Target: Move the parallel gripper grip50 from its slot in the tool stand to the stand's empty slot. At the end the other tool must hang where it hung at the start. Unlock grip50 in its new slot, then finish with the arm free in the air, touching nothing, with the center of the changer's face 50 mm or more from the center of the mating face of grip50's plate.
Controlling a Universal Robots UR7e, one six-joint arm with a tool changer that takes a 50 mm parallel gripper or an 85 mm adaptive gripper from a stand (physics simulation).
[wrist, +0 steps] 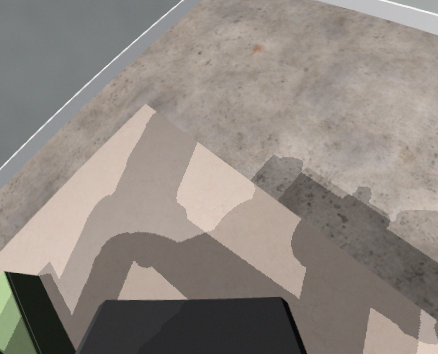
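Frame: origin at the arm's base, x ahead, y left, z up, level; millimetres.
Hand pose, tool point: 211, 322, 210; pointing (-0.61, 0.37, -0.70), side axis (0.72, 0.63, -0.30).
After its pixels a point has its place, as x, y, z.
A black block [192, 327] with a flat top edge rises from the bottom middle of the wrist view. The frame cuts it off, and I cannot tell whether it is part of a tool, of the changer or of the stand. No gripper fingertips show. The tool stand's slots, grip50's plate and the changer's face cannot be made out. Whether a tool is on the arm cannot be told from this view.
A light green part [12, 320] @(-47, 103, -1) with a black side stands at the bottom left corner, cut off by the frame. A pale beige board [220, 200] @(53, 402, -63) lies on the mottled stone table top [350, 100]. Shadows cross both. Light grey table edges run at the upper left and upper right.
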